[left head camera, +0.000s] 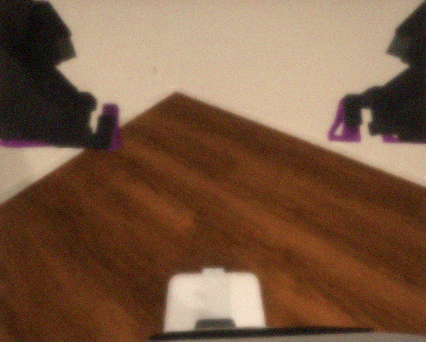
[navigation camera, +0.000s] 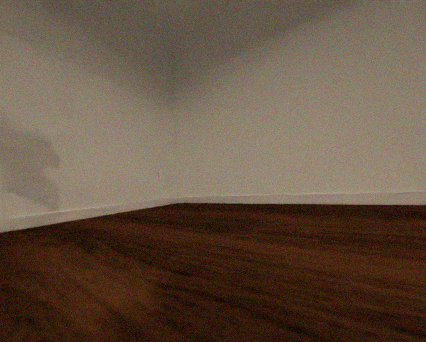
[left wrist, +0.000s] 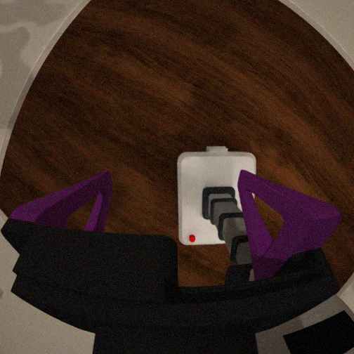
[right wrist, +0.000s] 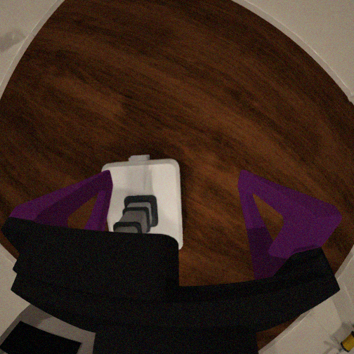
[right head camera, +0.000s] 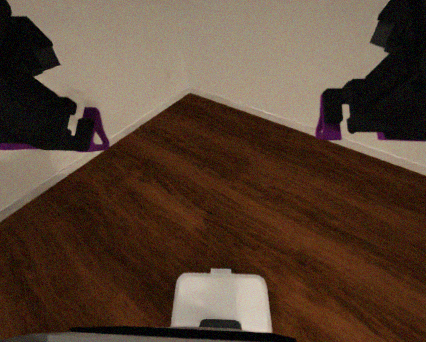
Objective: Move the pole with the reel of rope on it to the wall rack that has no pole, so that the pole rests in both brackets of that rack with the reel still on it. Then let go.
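Places are measured from the left arm's base along level axes (x ahead, y left, z up), in millimetres.
Pixels of known places: left gripper, fingertip midpoint: [left head camera: 91, 143] [right head camera: 82, 145]; right gripper, fingertip midpoint: [left head camera: 355, 138] [right head camera: 346, 135].
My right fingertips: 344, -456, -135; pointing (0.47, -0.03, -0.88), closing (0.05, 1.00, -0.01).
Observation:
Behind a point stands the place of what it marks, as x, y, z.
My left gripper [left head camera: 67, 145] [right head camera: 60, 147] [left wrist: 174, 177] is open, with its purple fingers wide apart and nothing between them. My right gripper [left head camera: 369, 136] [right head camera: 356, 134] {344, -456, -135} [right wrist: 175, 176] is open and empty in the same way. Both hang in front of the body, above the floor, one on each side. A small yellow piece [right wrist: 348, 342], cut off by the lower right edge of the right wrist view, shows beside thin grey lines; I cannot tell whether it is part of the reel or of a rack. The pole and the wall rack without a pole cannot be made out in the other views.
Two pale walls [navigation camera: 90, 150] {2001, 930, -776} [navigation camera: 300, 125] {1971, -1091, -668} meet in a corner ahead, with a low baseboard [navigation camera: 300, 199] {1997, -1033, -1367} above the brown wood floor [navigation camera: 225, 275] {804, -242, -1410}. My white base [left head camera: 185, 295] {213, -66, -1150} [right head camera: 192, 295] {206, -69, -1150} [left wrist: 192, 175] [right wrist: 162, 185] stands below the arms. A dark shadow lies on the wall at the left.

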